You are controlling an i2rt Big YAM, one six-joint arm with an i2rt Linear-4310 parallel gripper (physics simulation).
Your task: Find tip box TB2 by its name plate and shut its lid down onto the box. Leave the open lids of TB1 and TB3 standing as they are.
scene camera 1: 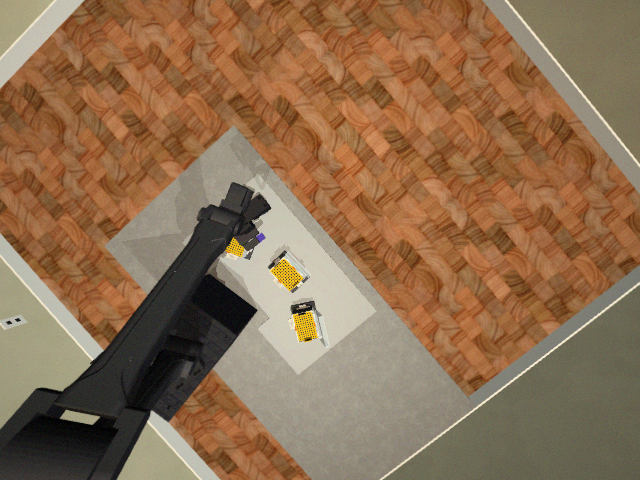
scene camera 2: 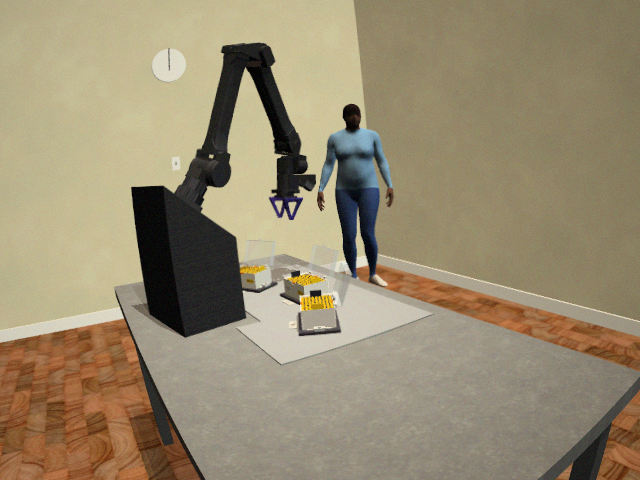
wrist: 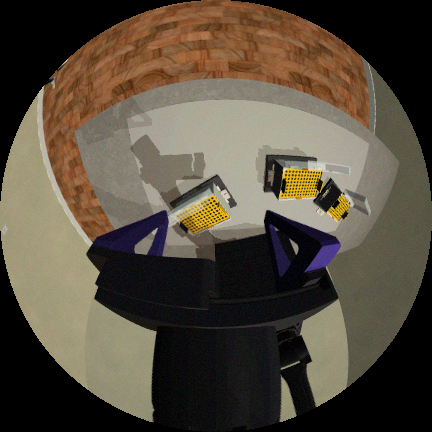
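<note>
TB2 is the white box with a yellow rack at the left of the wrist view, partly under the arm in scene camera 1. Its clear lid stands open. TB3 is the middle box, with its lid up. TB1 also has its lid up. The name plates are too small or hidden to read. My gripper is open and empty, high above the boxes.
The boxes stand on a light mat on the grey table. A tall black block stands by the arm's base. A person stands beyond the table.
</note>
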